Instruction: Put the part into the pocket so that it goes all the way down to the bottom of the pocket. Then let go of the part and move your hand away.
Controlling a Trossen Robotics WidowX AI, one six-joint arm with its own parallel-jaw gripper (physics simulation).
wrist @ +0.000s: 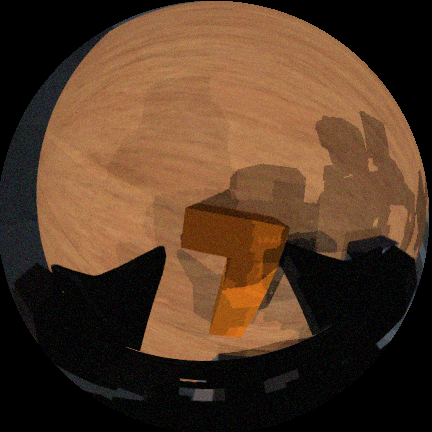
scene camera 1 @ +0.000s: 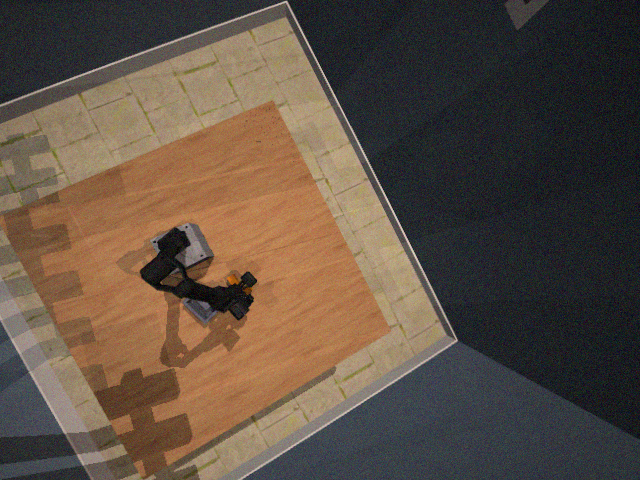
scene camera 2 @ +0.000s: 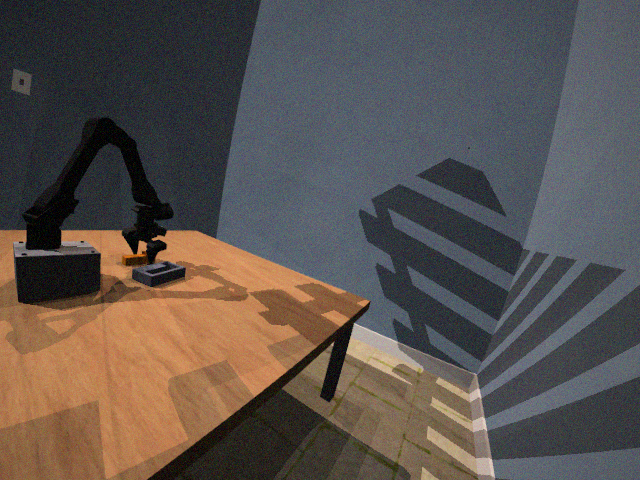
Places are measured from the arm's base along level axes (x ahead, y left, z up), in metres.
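Pixels of known places: gripper, between the fingertips: (wrist: 221, 249) (scene camera 1: 244, 287) (scene camera 2: 142, 258); arm's base, origin of its link: (scene camera 1: 179, 240) (scene camera 2: 42, 246).
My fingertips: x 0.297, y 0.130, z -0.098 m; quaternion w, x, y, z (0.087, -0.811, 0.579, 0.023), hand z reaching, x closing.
Ahead of a thing's pixels: the offset from my fingertips to its top centre. Level surfaces: height alone.
An orange L-shaped part @(0.024 m up, 0.023 m back, 0.008 m right) (scene camera 1: 232, 280) (scene camera 2: 133, 259) (wrist: 215, 232) lies flat on the table. In the wrist view its long arm points down toward the palm and its short arm points left. The grey-blue block with the pocket @(0.030 m up, 0.008 m back, 0.194 m right) (scene camera 1: 206, 319) (scene camera 2: 149, 279) stands beside it, partly hidden by the arm in scene camera 1. My gripper (scene camera 1: 245, 294) (scene camera 2: 143, 257) (wrist: 221, 249) is open and low over the part, with nothing gripped. In the wrist view the right fingertip is close beside the part's outer corner; whether they touch I cannot tell. The left fingertip is farther away.
The grey robot base box (scene camera 1: 202, 246) (scene camera 2: 56, 277) stands near the part and the block. The wooden table @(0.006 m down) (scene camera 1: 289, 206) (scene camera 2: 155, 372) carries large shadows, and its edge (scene camera 2: 258, 401) shows in scene camera 2.
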